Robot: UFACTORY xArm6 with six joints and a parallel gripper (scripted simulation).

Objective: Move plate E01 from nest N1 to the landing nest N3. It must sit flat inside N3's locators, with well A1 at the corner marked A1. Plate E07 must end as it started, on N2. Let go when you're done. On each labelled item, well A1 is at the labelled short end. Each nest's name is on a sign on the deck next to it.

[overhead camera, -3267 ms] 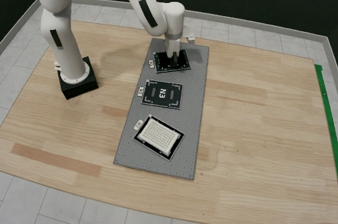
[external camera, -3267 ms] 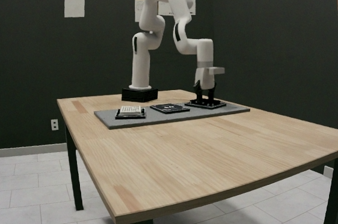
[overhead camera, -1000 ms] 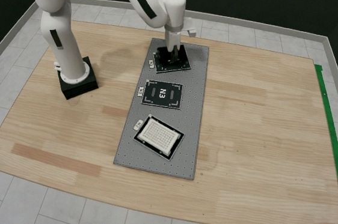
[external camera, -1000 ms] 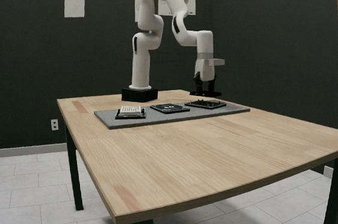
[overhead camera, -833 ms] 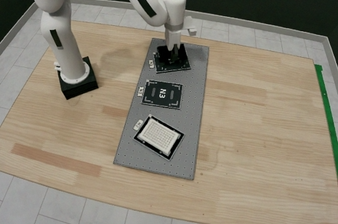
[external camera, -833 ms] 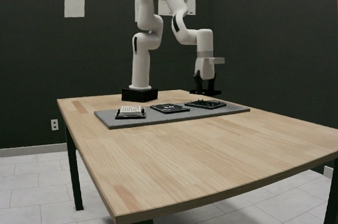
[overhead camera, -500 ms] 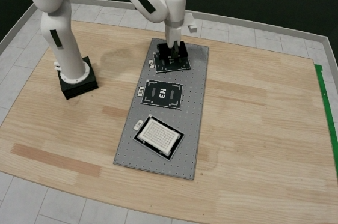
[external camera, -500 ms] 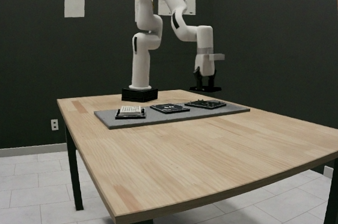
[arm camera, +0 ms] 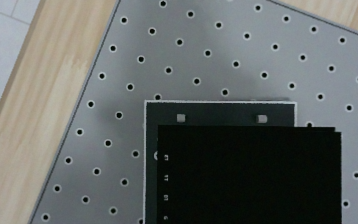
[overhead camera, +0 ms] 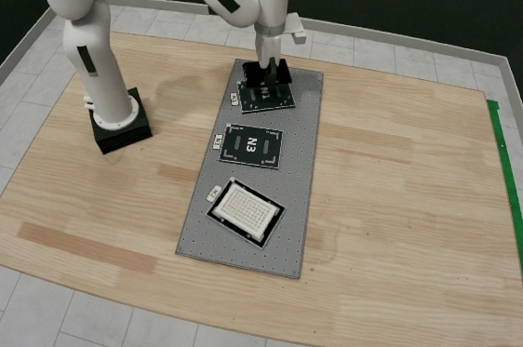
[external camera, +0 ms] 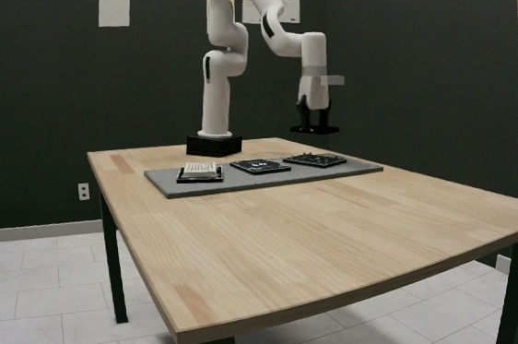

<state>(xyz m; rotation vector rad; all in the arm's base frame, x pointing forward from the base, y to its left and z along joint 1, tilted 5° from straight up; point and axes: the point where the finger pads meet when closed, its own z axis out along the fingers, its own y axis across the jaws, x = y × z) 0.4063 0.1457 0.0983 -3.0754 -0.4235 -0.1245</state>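
Now: the nest N3 190 mm to the right of my hand, 110 mm below it and 20 mm behind it. The rest, counted from my hand: black plate E01: 10 mm below; then white plate E07: 380 mm to the right, 100 mm below, 10 mm behind.
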